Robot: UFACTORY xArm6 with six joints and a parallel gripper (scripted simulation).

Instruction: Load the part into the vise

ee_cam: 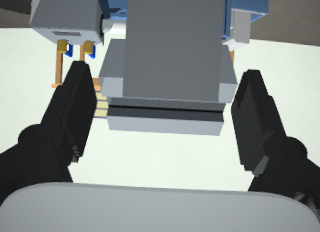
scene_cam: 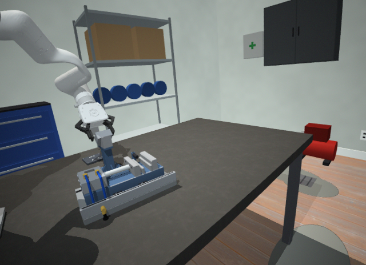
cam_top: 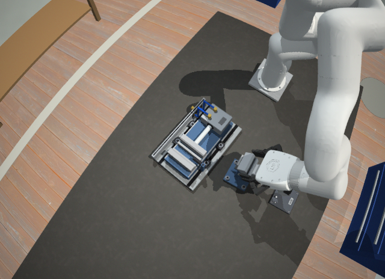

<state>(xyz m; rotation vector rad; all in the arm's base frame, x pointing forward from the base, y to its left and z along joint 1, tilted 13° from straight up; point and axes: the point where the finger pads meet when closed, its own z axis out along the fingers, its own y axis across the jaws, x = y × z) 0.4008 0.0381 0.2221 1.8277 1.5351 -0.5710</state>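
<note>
My hand is right at the part. From my hand the other things lie so: white cylinder rod (180 mm to the right, 90 mm below, 50 mm behind); moving jaw (190 mm to the right, 90 mm below); work stop (160 mm to the right, 70 mm below, 40 mm ahead).
</note>
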